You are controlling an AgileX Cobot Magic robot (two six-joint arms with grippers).
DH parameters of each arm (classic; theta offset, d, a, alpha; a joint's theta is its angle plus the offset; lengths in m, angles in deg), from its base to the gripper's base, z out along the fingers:
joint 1: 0 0.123 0 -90
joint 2: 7.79 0 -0.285 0
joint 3: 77.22 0 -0.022 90
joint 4: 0 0.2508 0 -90
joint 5: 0 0 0.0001 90
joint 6: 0 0.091 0 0
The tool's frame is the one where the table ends.
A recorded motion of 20 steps. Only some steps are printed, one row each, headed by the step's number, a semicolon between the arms.
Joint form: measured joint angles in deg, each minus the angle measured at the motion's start. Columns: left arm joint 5, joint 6, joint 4, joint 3, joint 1, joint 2; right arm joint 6, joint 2, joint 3, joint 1, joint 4, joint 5.
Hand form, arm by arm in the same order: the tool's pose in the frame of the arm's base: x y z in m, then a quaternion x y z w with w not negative. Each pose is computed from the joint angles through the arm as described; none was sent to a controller.
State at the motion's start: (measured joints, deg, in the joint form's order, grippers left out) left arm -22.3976 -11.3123 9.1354 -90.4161 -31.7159 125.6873; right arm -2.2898 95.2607 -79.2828 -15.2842 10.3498 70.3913
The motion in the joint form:
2: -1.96 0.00 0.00 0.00 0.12 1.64; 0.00 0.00 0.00 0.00 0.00 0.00
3: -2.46 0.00 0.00 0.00 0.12 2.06; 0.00 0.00 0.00 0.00 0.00 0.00
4: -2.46 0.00 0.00 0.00 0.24 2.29; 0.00 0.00 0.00 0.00 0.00 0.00
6: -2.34 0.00 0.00 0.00 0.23 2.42; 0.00 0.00 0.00 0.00 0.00 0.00
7: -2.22 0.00 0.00 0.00 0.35 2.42; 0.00 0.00 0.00 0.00 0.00 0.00
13: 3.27 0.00 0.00 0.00 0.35 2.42; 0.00 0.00 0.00 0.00 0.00 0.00
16: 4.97 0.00 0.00 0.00 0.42 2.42; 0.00 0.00 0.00 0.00 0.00 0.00
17: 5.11 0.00 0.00 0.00 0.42 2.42; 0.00 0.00 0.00 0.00 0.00 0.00
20: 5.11 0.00 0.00 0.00 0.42 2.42; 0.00 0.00 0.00 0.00 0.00 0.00
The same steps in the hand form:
2: 0.4367 -0.2756 0.1977 0.20705 0.72468 -0.21874 0.61977; 0.3210 -0.0717 0.2858 0.13602 0.98404 0.07454 0.08727
3: 0.4372 -0.2760 0.1947 0.20715 0.72420 -0.21951 0.62004; 0.3210 -0.0717 0.2858 0.13602 0.98404 0.07454 0.08727
4: 0.4380 -0.2753 0.1926 0.20667 0.72570 -0.21845 0.61881; 0.3210 -0.0717 0.2858 0.13602 0.98404 0.07454 0.08727
6: 0.4381 -0.2754 0.1912 0.20699 0.72709 -0.21791 0.61726; 0.3210 -0.0717 0.2858 0.13602 0.98404 0.07454 0.08727
7: 0.4387 -0.2744 0.1911 0.20632 0.72799 -0.21690 0.61678; 0.3210 -0.0717 0.2858 0.13602 0.98404 0.07454 0.08727
13: 0.4380 -0.2725 0.1826 0.21048 0.75815 -0.20013 0.58383; 0.3210 -0.0717 0.2858 0.13602 0.98404 0.07454 0.08727
16: 0.4380 -0.2713 0.1800 0.21120 0.76727 -0.19449 0.57347; 0.3210 -0.0717 0.2858 0.13602 0.98404 0.07454 0.08727
17: 0.4379 -0.2712 0.1798 0.21129 0.76801 -0.19405 0.57260; 0.3210 -0.0717 0.2858 0.13602 0.98404 0.07454 0.08727
20: 0.4379 -0.2712 0.1798 0.21129 0.76801 -0.19405 0.57260; 0.3210 -0.0717 0.2858 0.13602 0.98404 0.07454 0.08727

